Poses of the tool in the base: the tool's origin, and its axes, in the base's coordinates. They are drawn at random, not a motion.
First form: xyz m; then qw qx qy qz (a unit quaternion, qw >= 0).
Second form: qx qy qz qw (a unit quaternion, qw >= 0); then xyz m. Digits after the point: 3 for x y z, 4 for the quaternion.
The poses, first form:
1: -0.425 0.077 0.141 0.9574 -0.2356 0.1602 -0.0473
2: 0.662 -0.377 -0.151 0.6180 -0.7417 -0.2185 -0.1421
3: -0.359 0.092 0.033 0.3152 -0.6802 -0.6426 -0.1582
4: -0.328 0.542 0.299 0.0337 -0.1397 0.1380 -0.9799
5: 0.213 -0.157 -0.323 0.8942 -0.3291 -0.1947 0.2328
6: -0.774 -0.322 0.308 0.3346 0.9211 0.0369 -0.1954
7: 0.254 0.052 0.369 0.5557 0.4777 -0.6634 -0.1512
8: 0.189 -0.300 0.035 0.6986 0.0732 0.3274 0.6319
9: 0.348 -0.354 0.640 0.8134 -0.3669 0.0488 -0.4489
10: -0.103 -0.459 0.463 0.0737 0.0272 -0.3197 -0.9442
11: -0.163 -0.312 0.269 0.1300 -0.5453 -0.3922 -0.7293
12: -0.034 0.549 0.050 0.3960 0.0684 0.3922 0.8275
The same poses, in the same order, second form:
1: -0.2356 0.1602 -0.0473 0.9574 -0.425 0.077 0.141
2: -0.7417 -0.2185 -0.1421 0.6180 0.662 -0.377 -0.151
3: -0.6802 -0.6426 -0.1582 0.3152 -0.359 0.092 0.033
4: -0.1397 0.1380 -0.9799 0.0337 -0.328 0.542 0.299
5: -0.3291 -0.1947 0.2328 0.8942 0.213 -0.157 -0.323
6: 0.9211 0.0369 -0.1954 0.3346 -0.774 -0.322 0.308
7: 0.4777 -0.6634 -0.1512 0.5557 0.254 0.052 0.369
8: 0.0732 0.3274 0.6319 0.6986 0.189 -0.300 0.035
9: -0.3669 0.0488 -0.4489 0.8134 0.348 -0.354 0.640
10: 0.0272 -0.3197 -0.9442 0.0737 -0.103 -0.459 0.463
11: -0.5453 -0.3922 -0.7293 0.1300 -0.163 -0.312 0.269
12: 0.0684 0.3922 0.8275 0.3960 -0.034 0.549 0.050
